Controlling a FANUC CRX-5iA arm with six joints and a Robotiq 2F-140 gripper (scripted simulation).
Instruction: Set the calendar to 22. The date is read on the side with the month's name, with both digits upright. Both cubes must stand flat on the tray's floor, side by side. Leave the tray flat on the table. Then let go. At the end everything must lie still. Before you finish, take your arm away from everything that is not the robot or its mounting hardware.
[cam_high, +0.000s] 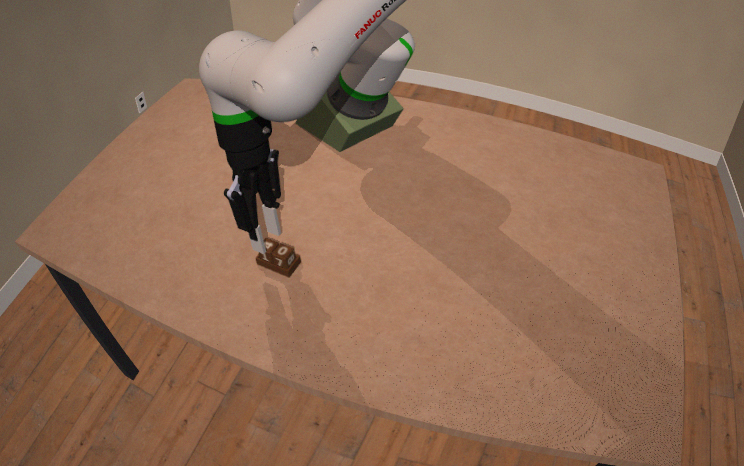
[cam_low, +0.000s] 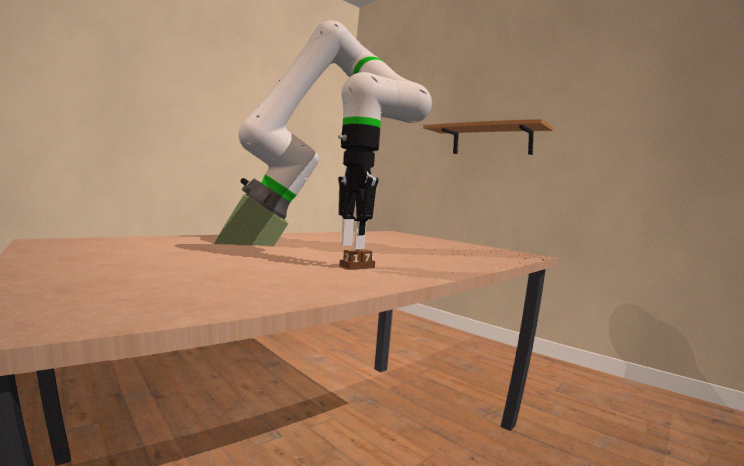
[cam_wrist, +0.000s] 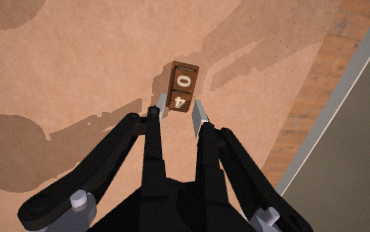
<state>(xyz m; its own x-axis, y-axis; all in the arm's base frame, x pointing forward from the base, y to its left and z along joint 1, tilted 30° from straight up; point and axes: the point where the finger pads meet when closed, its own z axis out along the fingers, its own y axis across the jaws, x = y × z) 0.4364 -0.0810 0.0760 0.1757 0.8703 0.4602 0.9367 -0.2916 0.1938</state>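
Right now the digit cube is 60 mm below my hand, 30 mm to the left of it and 10 mm ahead of it. Round my hand: tray: 70 mm below, 20 mm to the left.
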